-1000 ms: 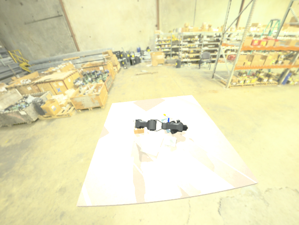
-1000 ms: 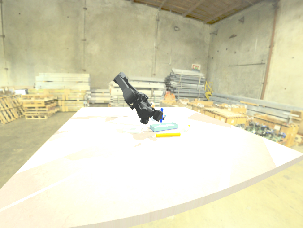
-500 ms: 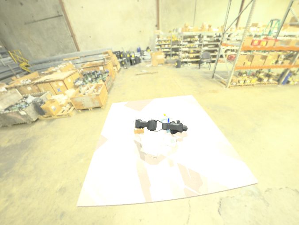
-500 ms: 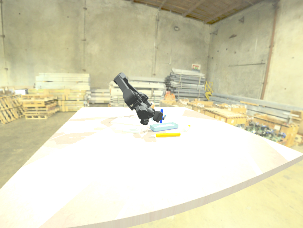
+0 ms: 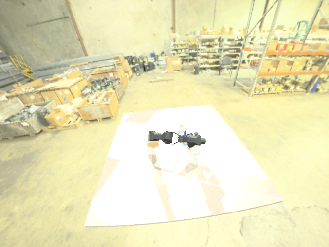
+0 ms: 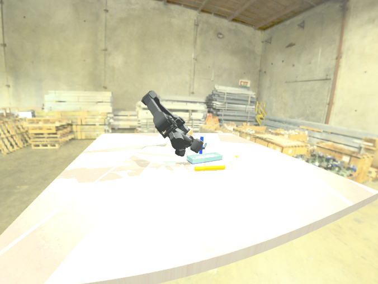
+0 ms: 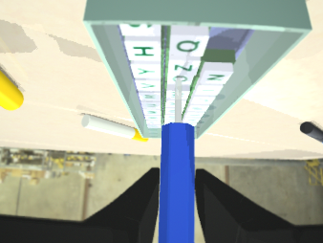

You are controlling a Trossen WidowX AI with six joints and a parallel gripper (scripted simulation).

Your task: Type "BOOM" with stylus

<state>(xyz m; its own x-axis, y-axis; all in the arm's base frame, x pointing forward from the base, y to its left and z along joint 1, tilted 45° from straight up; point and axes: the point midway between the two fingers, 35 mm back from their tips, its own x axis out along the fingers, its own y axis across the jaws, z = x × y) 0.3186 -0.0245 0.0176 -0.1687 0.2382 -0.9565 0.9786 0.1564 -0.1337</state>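
The yellow marker is 120 mm ahead of my gripper tip and 60 mm below it. From my gripper tip the other things lie so: thin white tip: 50 mm below; yellow-and-white pen: 20 mm ahead, 200 mm to the left, 60 mm below; blue stylus: 10 mm below.
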